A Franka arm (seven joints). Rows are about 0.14 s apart.
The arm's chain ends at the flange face. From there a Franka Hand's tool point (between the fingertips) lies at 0.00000 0.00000 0.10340 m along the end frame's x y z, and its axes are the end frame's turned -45 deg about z.
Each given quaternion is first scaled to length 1.
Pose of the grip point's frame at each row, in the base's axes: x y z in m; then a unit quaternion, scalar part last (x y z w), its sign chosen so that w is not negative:
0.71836 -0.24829 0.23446 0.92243 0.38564 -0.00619 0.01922
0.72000 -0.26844 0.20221 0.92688 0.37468 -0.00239 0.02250
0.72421 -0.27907 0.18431 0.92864 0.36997 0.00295 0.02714
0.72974 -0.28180 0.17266 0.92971 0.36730 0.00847 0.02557
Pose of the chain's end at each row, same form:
0.71801 -0.24413 0.33778 0.99979 0.00329 0.00164 0.02013
0.71871 -0.26394 0.30550 0.99971 -0.00854 0.00640 0.02170
0.72157 -0.27408 0.28756 0.99954 -0.01357 0.01311 0.02395
0.72617 -0.27753 0.27591 0.99950 -0.01644 0.01761 0.02038

